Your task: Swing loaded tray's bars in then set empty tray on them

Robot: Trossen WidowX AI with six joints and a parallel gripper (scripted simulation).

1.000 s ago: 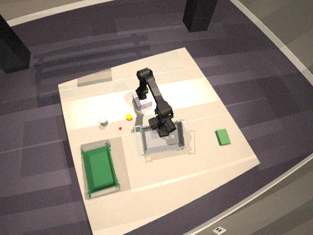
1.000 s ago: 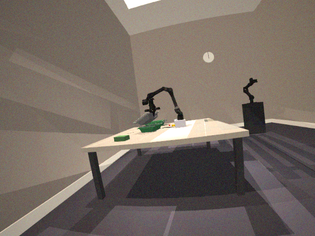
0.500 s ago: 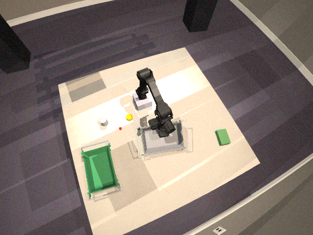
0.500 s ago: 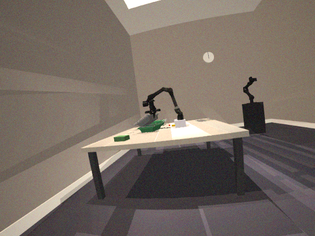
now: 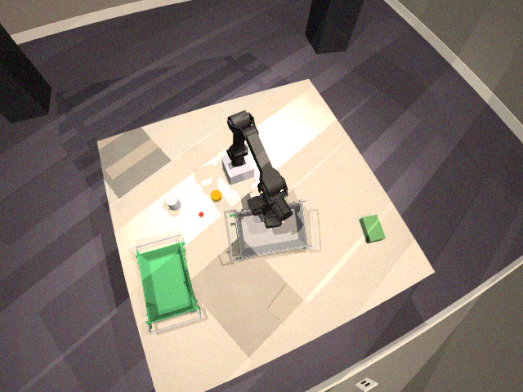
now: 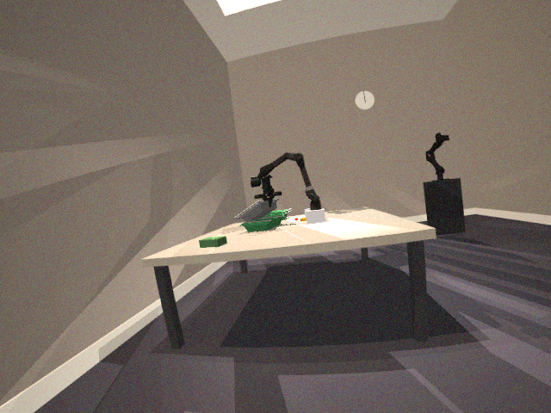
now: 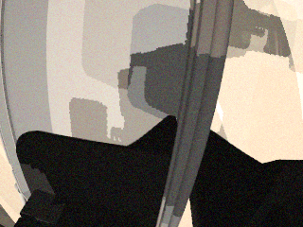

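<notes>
The grey tray is 8 cm ahead of my gripper tip and 1 cm to the right of it. The rest, counted from my gripper tip: red cube: 28 cm to the right, 13 cm below, 11 cm behind; grey cylinder: 39 cm to the right, 19 cm behind, 10 cm below; yellow disc: 19 cm to the right, 19 cm behind, 13 cm below.
</notes>
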